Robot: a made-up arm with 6 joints.
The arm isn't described. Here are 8 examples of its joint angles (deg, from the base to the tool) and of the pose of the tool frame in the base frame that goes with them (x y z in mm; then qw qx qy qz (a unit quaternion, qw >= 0)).
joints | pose
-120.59 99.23 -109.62 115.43 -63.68 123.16 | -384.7 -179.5 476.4 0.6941 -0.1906 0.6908 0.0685
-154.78 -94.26 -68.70 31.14 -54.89 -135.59 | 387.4 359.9 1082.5 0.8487 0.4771 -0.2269 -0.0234
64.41 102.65 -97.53 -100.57 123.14 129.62 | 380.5 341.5 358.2 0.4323 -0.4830 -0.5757 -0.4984
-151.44 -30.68 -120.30 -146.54 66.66 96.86 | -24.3 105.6 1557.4 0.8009 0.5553 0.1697 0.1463
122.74 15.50 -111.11 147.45 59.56 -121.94 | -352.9 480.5 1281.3 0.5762 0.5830 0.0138 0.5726
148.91 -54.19 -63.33 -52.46 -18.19 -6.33 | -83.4 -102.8 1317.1 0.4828 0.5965 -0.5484 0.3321
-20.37 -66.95 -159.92 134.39 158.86 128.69 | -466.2 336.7 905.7 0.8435 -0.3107 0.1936 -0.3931
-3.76 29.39 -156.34 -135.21 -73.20 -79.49 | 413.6 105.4 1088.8 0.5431 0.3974 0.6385 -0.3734
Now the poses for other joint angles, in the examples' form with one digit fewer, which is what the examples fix.
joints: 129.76 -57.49 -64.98 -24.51 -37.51 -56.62
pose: 3 -137 1359 0.462 0.564 -0.682 -0.066
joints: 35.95 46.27 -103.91 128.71 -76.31 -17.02
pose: 427 130 877 0.370 0.060 0.219 -0.901
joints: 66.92 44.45 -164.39 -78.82 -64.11 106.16
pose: -46 472 1156 0.737 0.365 -0.273 0.499
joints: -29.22 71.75 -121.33 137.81 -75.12 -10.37
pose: 288 -339 688 0.258 -0.177 -0.197 0.929
